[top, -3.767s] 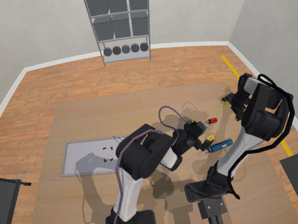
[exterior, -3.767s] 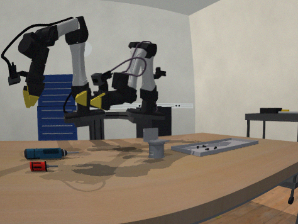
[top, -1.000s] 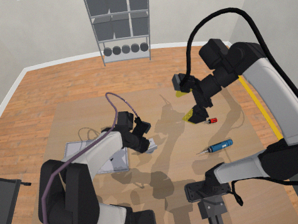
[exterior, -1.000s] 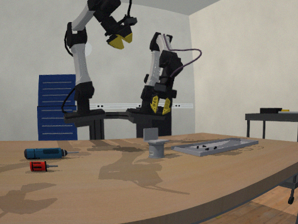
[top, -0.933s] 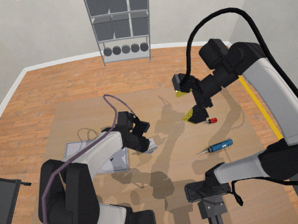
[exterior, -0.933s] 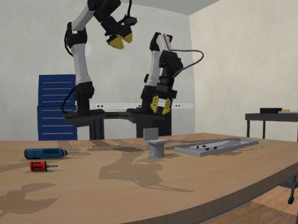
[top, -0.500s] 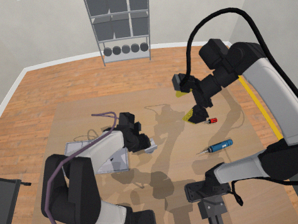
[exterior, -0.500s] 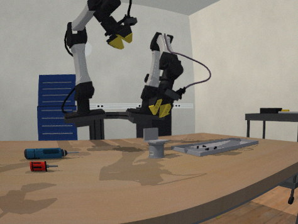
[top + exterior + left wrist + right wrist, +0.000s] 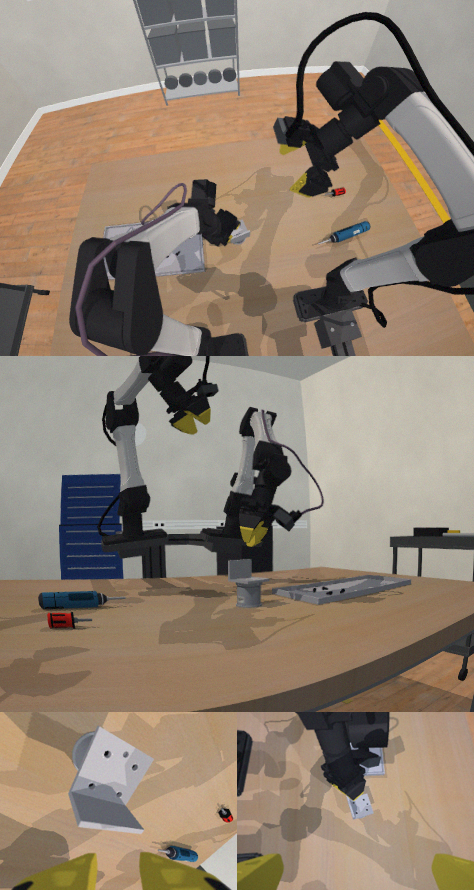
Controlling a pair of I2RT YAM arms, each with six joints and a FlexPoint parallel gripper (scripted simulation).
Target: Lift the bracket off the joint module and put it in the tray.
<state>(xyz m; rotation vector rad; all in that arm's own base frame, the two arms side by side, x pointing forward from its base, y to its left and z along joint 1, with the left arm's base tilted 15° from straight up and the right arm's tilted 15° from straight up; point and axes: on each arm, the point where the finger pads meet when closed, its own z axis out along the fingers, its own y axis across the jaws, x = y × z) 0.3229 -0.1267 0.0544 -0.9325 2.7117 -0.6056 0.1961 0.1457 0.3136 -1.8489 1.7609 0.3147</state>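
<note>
My left hand is 30 mm short of the grey l-shaped bracket, 20 mm to the left of it and 80 mm above it. The rest, counted from my left hand: tray 90 mm ahead, 320 mm to the left, 150 mm below; small red screwdriver 40 mm ahead, 490 mm to the right, 140 mm below; grey joint module 30 mm ahead, 20 mm to the right, 130 mm below.
</note>
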